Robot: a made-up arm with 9 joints. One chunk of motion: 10 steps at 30 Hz.
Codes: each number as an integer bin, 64 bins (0 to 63) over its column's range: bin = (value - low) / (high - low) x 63, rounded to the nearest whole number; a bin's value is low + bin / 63 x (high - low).
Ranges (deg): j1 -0.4..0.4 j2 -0.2..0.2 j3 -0.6..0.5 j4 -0.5..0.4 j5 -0.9..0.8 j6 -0.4..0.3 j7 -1..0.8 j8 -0.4..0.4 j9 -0.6..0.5
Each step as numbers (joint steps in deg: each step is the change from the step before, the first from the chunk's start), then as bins.
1 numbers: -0.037 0.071 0.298 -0.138 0.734 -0.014 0.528 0.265 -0.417
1 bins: 29 43 51 25 61 35 53 52 10
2 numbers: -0.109 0.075 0.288 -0.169 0.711 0.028 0.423 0.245 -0.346
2 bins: 23 43 51 23 60 39 50 51 15
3 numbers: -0.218 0.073 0.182 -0.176 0.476 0.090 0.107 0.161 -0.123
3 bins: 14 43 45 23 51 44 39 44 27
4 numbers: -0.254 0.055 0.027 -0.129 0.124 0.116 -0.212 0.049 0.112
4 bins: 11 40 36 26 38 46 28 35 41
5 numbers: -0.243 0.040 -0.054 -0.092 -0.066 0.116 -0.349 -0.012 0.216
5 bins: 12 38 31 29 31 46 23 31 47
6 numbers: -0.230 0.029 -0.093 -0.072 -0.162 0.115 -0.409 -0.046 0.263
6 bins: 13 36 29 30 27 46 21 28 49
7 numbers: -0.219 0.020 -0.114 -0.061 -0.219 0.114 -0.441 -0.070 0.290
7 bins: 14 35 28 31 25 46 20 26 51
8 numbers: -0.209 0.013 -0.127 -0.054 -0.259 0.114 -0.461 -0.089 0.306
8 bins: 15 34 27 31 24 46 19 24 52
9 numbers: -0.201 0.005 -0.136 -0.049 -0.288 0.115 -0.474 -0.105 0.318
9 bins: 16 32 27 32 23 46 18 23 53
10 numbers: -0.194 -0.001 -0.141 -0.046 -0.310 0.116 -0.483 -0.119 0.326
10 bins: 16 31 26 32 22 46 18 22 53
